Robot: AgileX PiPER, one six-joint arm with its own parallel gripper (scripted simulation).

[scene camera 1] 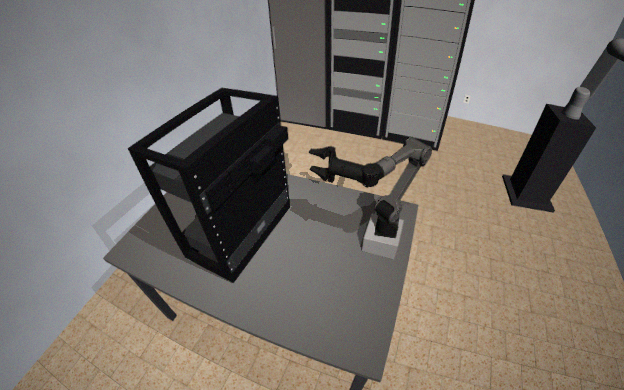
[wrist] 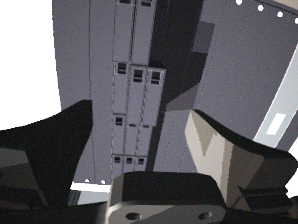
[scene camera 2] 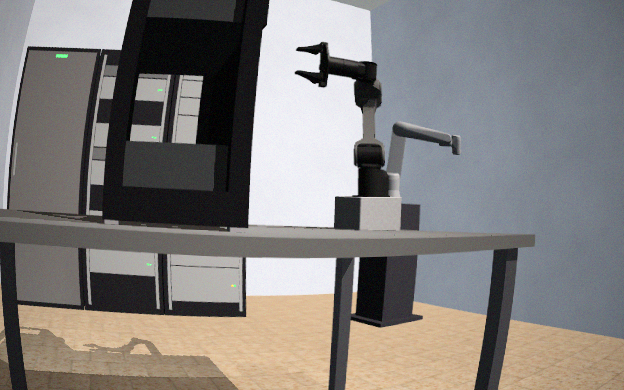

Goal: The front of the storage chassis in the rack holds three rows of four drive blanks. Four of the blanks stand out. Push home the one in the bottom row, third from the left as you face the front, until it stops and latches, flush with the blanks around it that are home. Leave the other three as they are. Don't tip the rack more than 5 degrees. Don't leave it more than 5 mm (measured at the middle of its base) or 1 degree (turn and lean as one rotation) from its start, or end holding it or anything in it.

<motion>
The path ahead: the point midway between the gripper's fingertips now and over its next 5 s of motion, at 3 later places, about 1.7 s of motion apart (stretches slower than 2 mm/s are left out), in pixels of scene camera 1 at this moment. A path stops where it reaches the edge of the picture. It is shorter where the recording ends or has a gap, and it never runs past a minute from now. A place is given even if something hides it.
My gripper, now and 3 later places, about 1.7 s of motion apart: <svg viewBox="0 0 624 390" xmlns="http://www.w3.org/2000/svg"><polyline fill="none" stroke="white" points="310,159 274,165 262,162 260,161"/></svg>
</motion>
